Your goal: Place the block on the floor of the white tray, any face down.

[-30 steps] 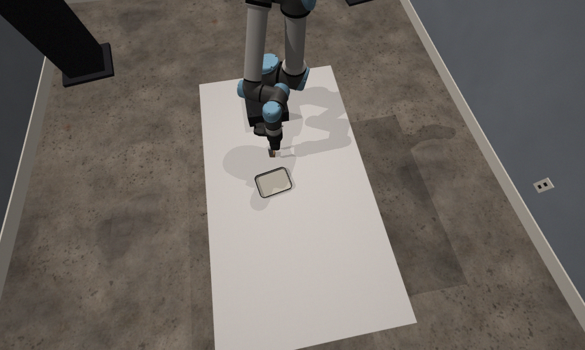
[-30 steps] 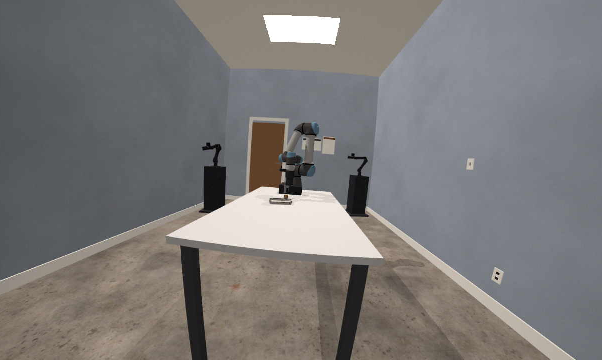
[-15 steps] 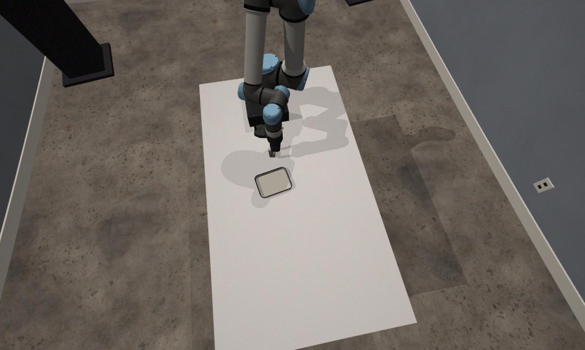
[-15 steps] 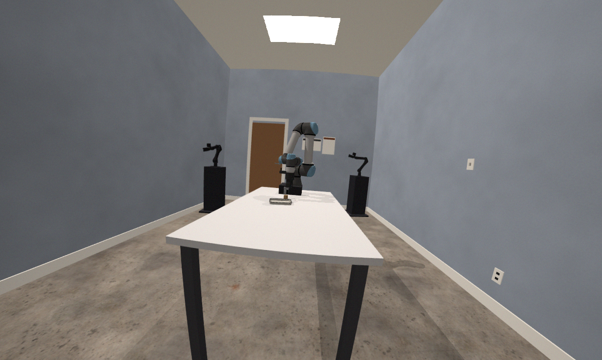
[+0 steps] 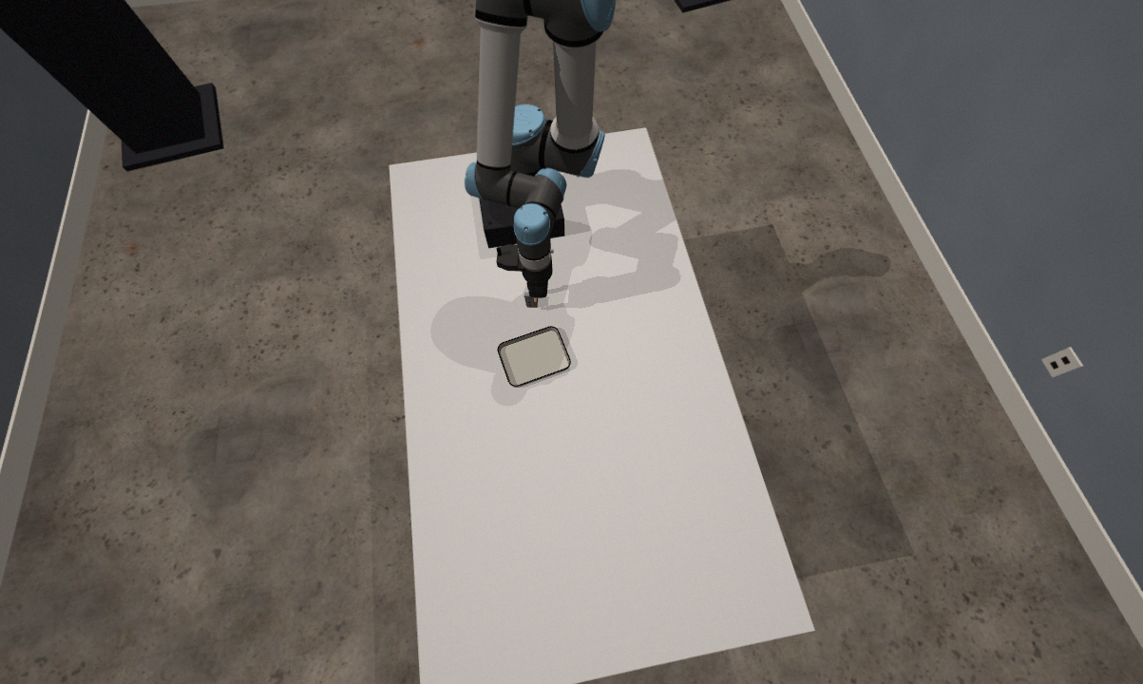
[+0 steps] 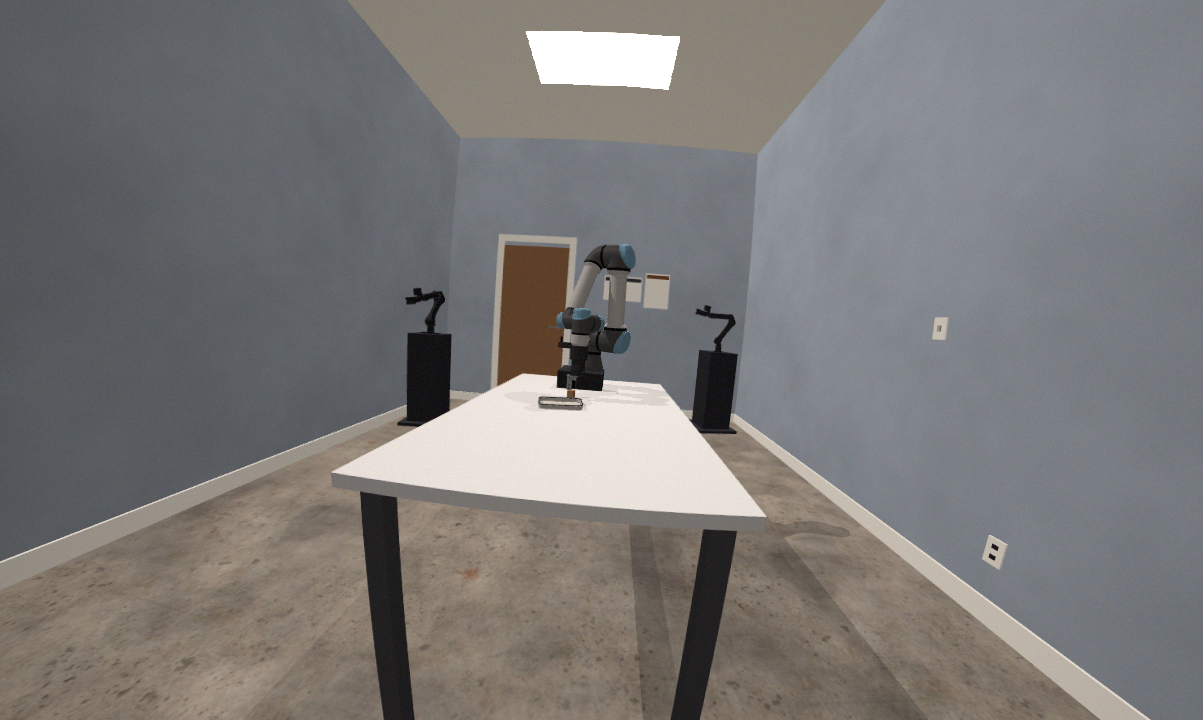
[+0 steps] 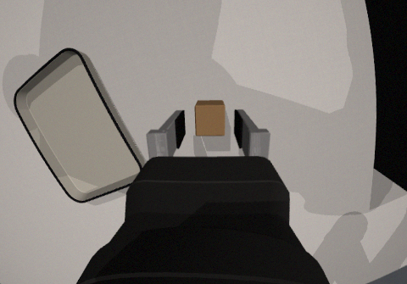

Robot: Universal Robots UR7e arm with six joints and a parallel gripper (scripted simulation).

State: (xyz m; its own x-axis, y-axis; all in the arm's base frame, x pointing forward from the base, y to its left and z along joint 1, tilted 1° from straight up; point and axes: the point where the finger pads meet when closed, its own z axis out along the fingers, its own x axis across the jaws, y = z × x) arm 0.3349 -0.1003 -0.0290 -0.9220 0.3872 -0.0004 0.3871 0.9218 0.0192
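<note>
Now: hand 40 mm above the small brown block. The rest, counted from my hand: white tray (160 mm ahead, 50 mm to the right, 40 mm below).
</note>
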